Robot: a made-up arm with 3 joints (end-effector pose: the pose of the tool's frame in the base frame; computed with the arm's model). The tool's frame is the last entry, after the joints.
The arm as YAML. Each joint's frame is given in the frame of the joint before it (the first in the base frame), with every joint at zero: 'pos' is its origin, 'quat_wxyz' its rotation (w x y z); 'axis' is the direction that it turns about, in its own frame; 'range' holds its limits. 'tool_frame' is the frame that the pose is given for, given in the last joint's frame.
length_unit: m
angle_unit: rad
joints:
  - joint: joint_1
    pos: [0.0, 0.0, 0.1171]
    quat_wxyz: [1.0, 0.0, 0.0, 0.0]
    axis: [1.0, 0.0, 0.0]
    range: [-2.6, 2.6]
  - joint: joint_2
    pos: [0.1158, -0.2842, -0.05]
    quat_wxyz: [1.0, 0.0, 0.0, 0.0]
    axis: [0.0, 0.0, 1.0]
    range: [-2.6, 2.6]
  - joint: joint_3
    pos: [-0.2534, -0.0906, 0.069]
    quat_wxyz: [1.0, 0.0, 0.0, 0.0]
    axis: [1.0, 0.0, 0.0]
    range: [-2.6, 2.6]
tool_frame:
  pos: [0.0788, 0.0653, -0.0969]
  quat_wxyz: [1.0, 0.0, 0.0, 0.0]
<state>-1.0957 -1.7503 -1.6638</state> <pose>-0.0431 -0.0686 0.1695 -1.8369 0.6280 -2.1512</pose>
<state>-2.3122 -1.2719 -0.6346</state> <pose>-0.0268 0.0261 0.2904 -2.3974 -1.3228 -1.1886</pose>
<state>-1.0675 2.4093 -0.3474</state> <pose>0.2872 -0.2537 0.3823 -0.6264 0.8856 2.3524</pose>
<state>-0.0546 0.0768 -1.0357</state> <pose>-0.0475 -0.4419 0.0545 -1.0897 -0.0380 0.0712</pose>
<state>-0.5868 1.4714 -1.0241</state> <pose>0.2372 -0.4411 0.3057 -1.2853 -0.3500 1.5750</pose>
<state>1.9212 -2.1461 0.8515</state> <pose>0.2320 0.0480 -0.0266 1.3976 1.3336 -2.2510</pose>
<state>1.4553 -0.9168 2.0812</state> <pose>-0.0205 -0.1419 -0.0363 -2.4904 0.3858 1.1924</pose>
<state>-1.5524 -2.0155 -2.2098</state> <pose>0.0038 0.0237 0.1549 1.4497 -0.7786 2.2829</pose>
